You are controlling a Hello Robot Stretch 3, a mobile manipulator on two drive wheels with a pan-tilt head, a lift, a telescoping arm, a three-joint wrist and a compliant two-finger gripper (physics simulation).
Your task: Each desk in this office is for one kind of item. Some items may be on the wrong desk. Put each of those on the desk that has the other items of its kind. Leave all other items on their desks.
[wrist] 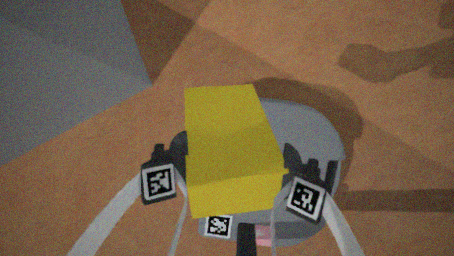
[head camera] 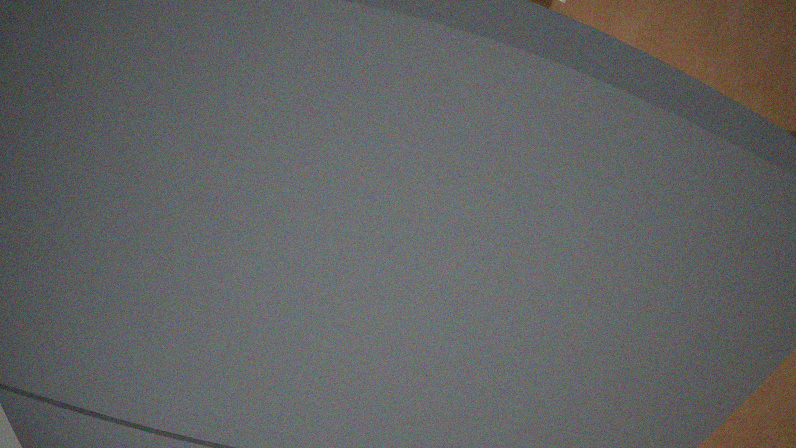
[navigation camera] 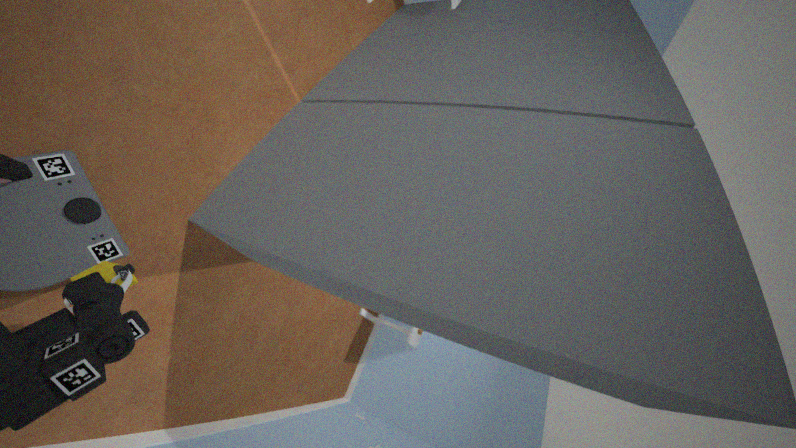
Note:
In view: the gripper (navigation camera: 101,279).
The gripper also shows in the wrist view (wrist: 233,155).

